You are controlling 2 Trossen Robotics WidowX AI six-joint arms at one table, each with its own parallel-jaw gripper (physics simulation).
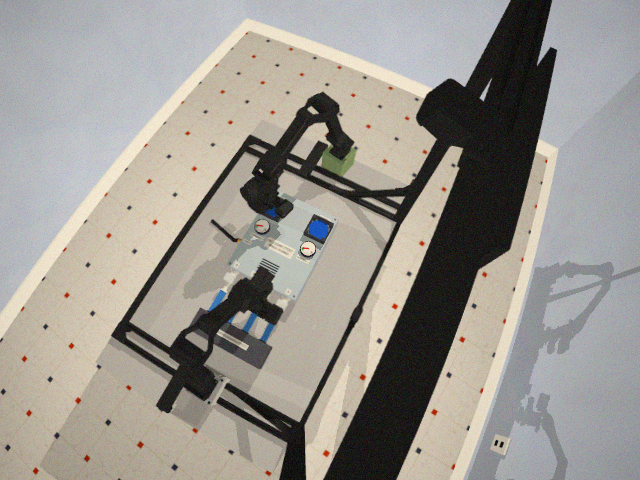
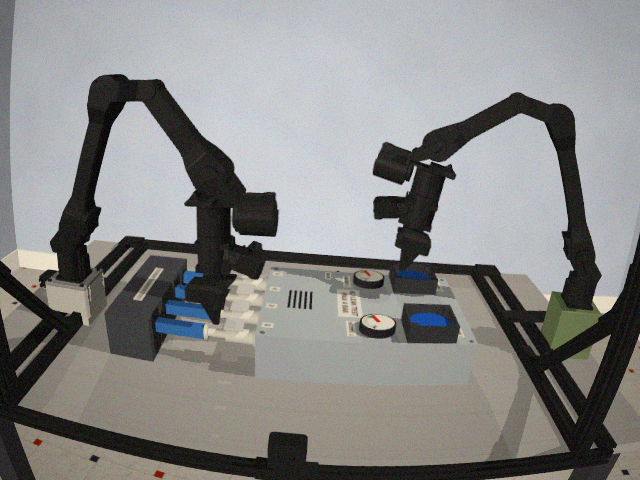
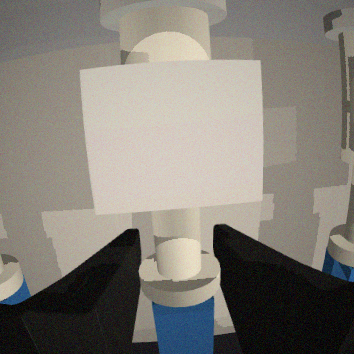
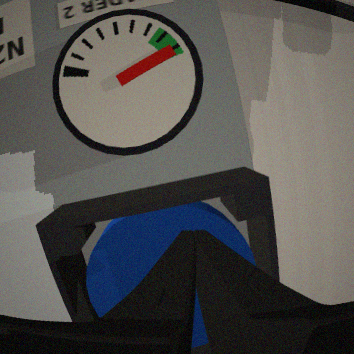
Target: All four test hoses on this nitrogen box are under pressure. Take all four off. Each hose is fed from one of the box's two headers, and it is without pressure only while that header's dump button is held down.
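Seen in the pictures: left gripper, between the fingertips: (image 2: 217,320) (image 3: 176,238); right gripper, between the fingertips: (image 2: 401,269) (image 4: 192,241); left arm's base, origin of its link: (image 1: 205,384) (image 2: 74,275); right arm's base, origin of its link: (image 1: 339,151) (image 2: 576,302).
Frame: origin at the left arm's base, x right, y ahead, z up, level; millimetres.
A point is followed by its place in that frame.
The nitrogen box (image 1: 289,273) @[x 60, y 466, z 1 mm] (image 2: 361,361) @[x 122, y 553, z -33 mm] has white hose fittings at one end. My left gripper (image 2: 214,310) @[x 21, y 313, z -38 mm] (image 3: 176,238) @[x 21, y 313, z -38 mm] is shut on a middle blue hose (image 3: 184,325) @[x 21, y 292, z -15 mm], fingers at either side of its pale collar, below a blank white tag (image 3: 175,135) @[x 20, y 354, z -2 mm]. The collar still meets the white stem. My right gripper (image 2: 406,262) @[x -126, y 635, z 26 mm] (image 4: 192,241) @[x -126, y 635, z 26 mm] is shut and empty, tips over the rear blue dump button (image 2: 413,273) @[x -137, y 662, z 17 mm] (image 4: 145,250) @[x -108, y 639, z 17 mm]; contact is unclear. The header 2 gauge (image 4: 130,110) @[x -114, y 585, z 15 mm] (image 2: 368,277) @[x -104, y 571, z 15 mm] has its red needle in green. The other dump button (image 1: 318,228) @[x 73, y 662, z 17 mm] (image 2: 429,320) @[x 67, y 661, z 17 mm] is uncovered.
A dark block (image 1: 248,356) @[x 79, y 150, z 1 mm] (image 2: 131,330) @[x 127, y 182, z -24 mm] stands at the blue hoses' far ends. Neighbouring hoses (image 3: 17,292) @[x -40, y 298, z -25 mm] (image 3: 340,265) @[x 81, y 301, z -22 mm] flank the left fingers. The second gauge (image 1: 308,249) @[x 79, y 573, z 16 mm] (image 2: 377,324) @[x 86, y 574, z 15 mm] sits by the uncovered button. A black frame (image 2: 129,444) @[x 349, y 242, z -86 mm] surrounds the work area.
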